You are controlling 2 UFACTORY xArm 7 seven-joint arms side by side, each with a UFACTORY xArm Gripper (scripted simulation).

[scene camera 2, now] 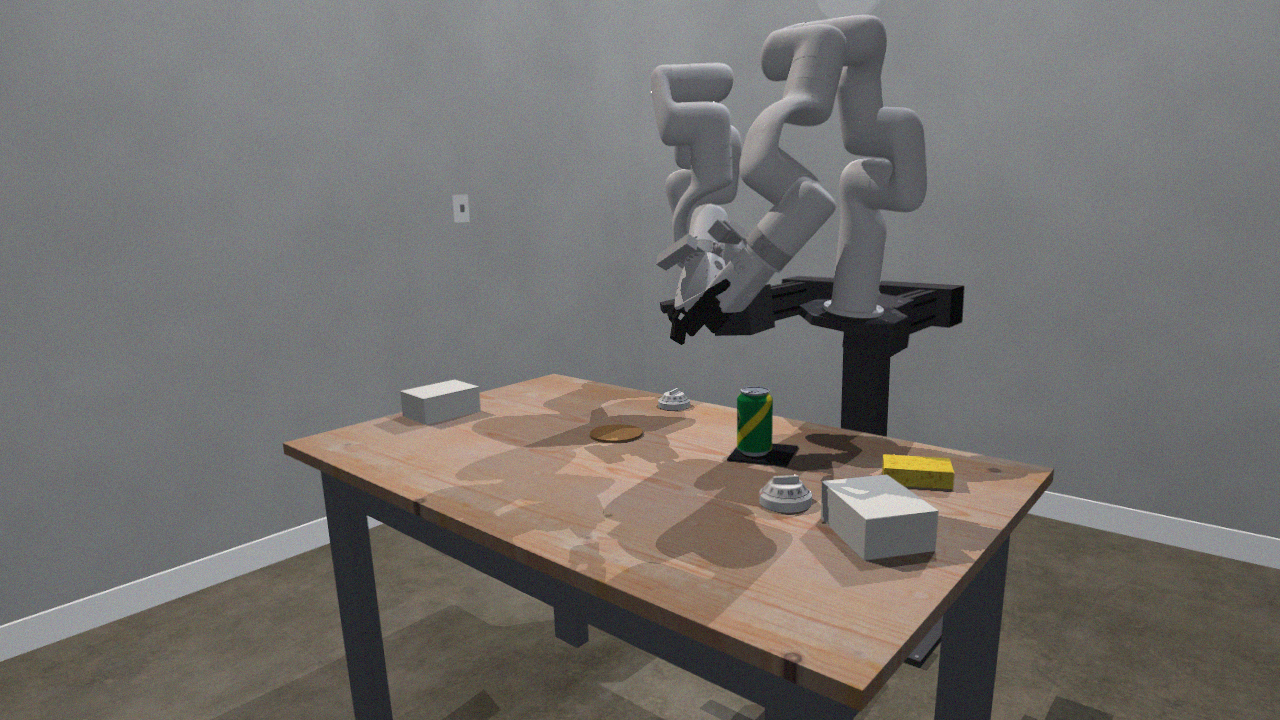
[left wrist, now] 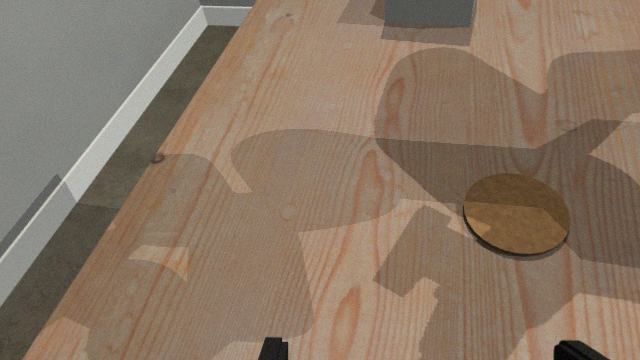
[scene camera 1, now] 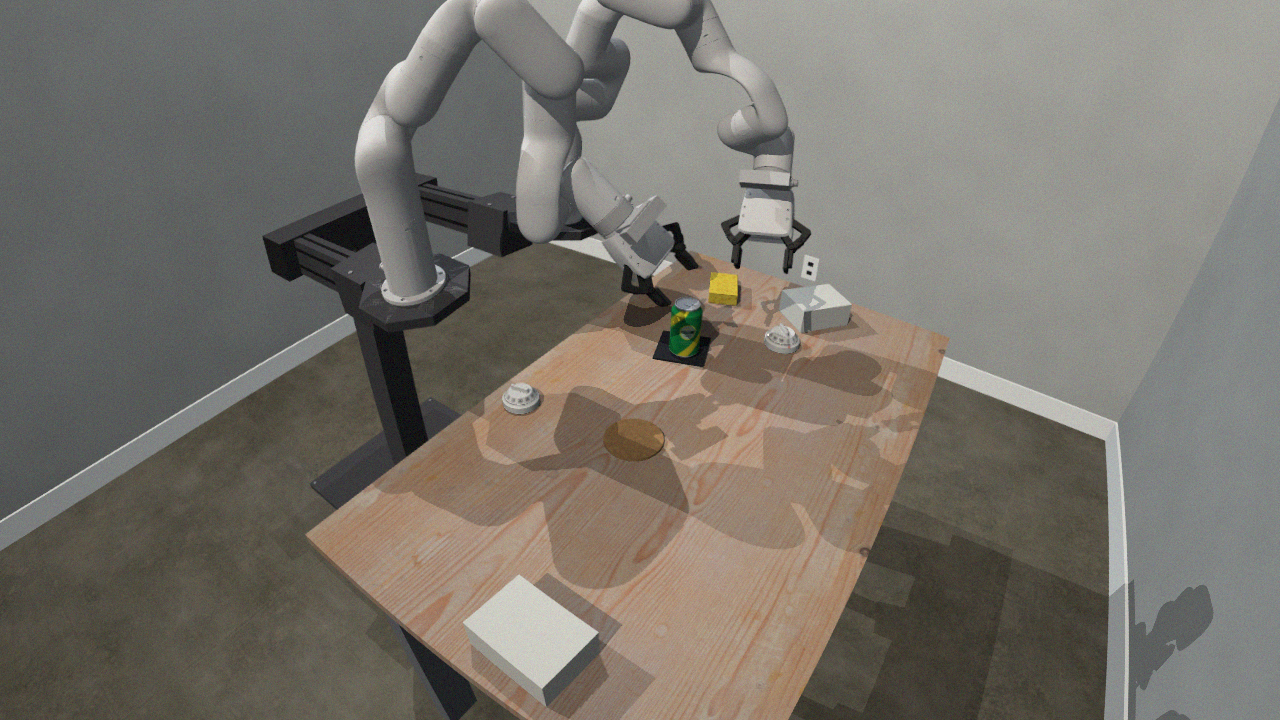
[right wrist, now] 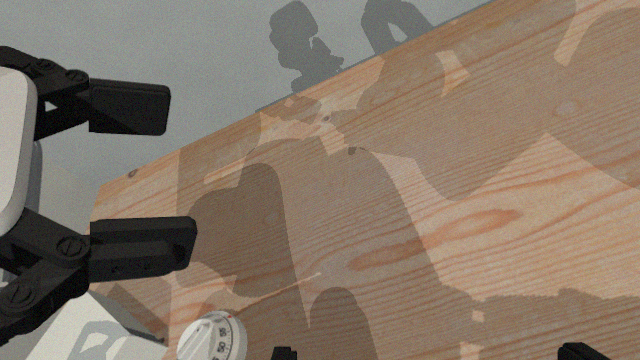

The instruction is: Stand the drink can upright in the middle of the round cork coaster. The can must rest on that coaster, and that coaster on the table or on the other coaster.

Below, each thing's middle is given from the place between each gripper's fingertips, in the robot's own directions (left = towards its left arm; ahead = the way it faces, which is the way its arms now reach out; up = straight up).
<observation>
I see my left gripper [scene camera 2: 696,328] 26 cm above the black square coaster [scene camera 2: 780,455], 16 cm past it and 2 cm to the right of it. Round my left hand: yellow block [scene camera 2: 913,471]: 29 cm to the left, 25 cm below, 21 cm behind; round cork coaster [scene camera 1: 632,439]: 28 cm to the right, 26 cm below, 8 cm behind.
Right now the black square coaster is 5 cm behind my right hand [scene camera 1: 680,286], 12 cm to the left of it and 23 cm below it. Round my right hand: yellow block (9 cm behind, 40 cm to the left, 22 cm below); then round cork coaster (4 cm ahead, 18 cm to the right, 23 cm below).
</observation>
